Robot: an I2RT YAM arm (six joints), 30 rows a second.
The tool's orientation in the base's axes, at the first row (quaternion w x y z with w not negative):
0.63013, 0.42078, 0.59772, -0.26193
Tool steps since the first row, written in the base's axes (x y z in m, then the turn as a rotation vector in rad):
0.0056, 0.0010, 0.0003, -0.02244, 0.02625, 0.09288
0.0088, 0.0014, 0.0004, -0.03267, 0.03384, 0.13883
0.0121, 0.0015, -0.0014, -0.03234, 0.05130, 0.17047
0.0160, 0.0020, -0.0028, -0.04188, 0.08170, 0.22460
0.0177, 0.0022, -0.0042, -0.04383, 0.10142, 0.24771
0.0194, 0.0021, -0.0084, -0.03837, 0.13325, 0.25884
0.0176, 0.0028, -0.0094, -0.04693, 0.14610, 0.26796
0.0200, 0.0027, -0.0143, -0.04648, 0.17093, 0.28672
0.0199, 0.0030, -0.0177, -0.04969, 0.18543, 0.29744
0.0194, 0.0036, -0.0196, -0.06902, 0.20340, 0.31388
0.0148, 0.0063, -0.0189, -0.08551, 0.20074, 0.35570
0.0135, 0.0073, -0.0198, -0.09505, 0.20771, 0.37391
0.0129, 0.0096, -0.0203, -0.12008, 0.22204, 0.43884
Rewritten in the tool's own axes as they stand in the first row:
0.0007, 0.0052, 0.0021, -0.08923, 0.01483, -0.04047
0.0012, 0.0081, 0.0035, -0.13417, 0.02015, -0.05548
0.0034, 0.0105, 0.0053, -0.16191, 0.03617, -0.07220
0.0054, 0.0137, 0.0070, -0.21078, 0.05544, -0.10664
0.0071, 0.0150, 0.0079, -0.23016, 0.06887, -0.12590
0.0114, 0.0154, 0.0091, -0.23468, 0.09203, -0.15060
0.0122, 0.0140, 0.0077, -0.24261, 0.09341, -0.16663
0.0174, 0.0149, 0.0094, -0.25652, 0.11049, -0.18862
0.0207, 0.0143, 0.0093, -0.26492, 0.11752, -0.20329
0.0226, 0.0137, 0.0086, -0.28069, 0.11413, -0.22988
0.0217, 0.0114, 0.0039, -0.32432, 0.10812, -0.23929
0.0225, 0.0107, 0.0024, -0.34226, 0.10767, -0.25150
0.0233, 0.0112, 0.0002, -0.40671, 0.10821, -0.28139

